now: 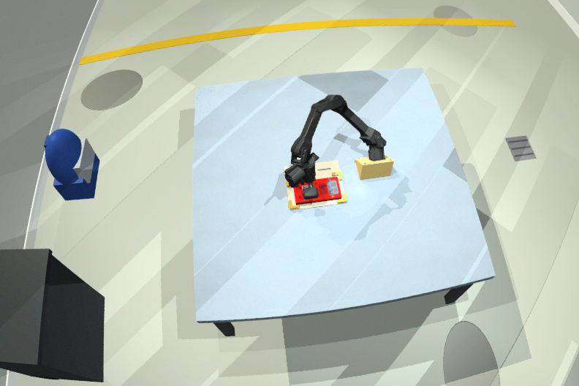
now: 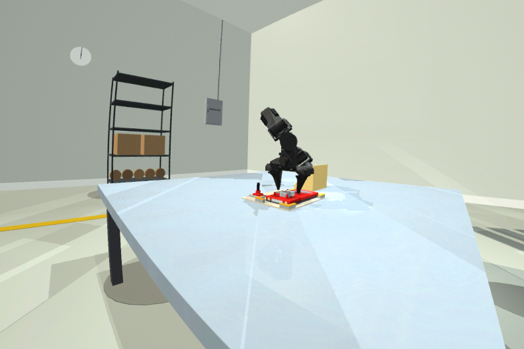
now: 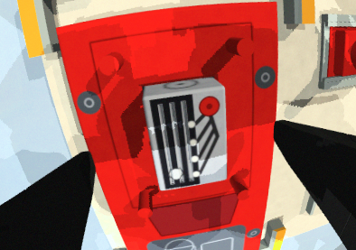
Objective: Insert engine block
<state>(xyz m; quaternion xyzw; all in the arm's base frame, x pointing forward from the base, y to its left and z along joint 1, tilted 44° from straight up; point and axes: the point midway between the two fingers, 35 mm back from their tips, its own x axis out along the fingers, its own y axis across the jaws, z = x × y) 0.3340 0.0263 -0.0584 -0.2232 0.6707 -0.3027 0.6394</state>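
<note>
My gripper tip is 20 mm above the grey engine block. From my gripper tip the other things lie so: beige fixture plate 30 mm to the right, 30 mm below, 30 mm behind.
</note>
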